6 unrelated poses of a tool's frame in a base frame.
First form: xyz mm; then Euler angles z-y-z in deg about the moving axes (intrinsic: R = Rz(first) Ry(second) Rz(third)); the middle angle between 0 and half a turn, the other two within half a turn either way.
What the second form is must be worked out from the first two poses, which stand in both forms.
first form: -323 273 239 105.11 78.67 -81.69
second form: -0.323 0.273 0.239 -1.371 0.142 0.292
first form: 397 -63 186 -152.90 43.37 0.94
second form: 0.397 -0.063 0.186 0.015 0.757 -2.646
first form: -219 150 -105 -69.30 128.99 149.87
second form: -0.219 0.150 -0.105 2.587 -0.737 -0.464
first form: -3 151 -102 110.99 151.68 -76.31
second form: -0.003 0.151 -0.102 -2.659 0.113 0.155
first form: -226 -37 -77 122.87 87.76 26.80
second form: -0.226 -0.037 -0.077 1.484 1.102 -2.645
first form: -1 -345 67 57.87 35.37 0.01
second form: -0.001 -0.345 0.067 0.000 0.617 1.010
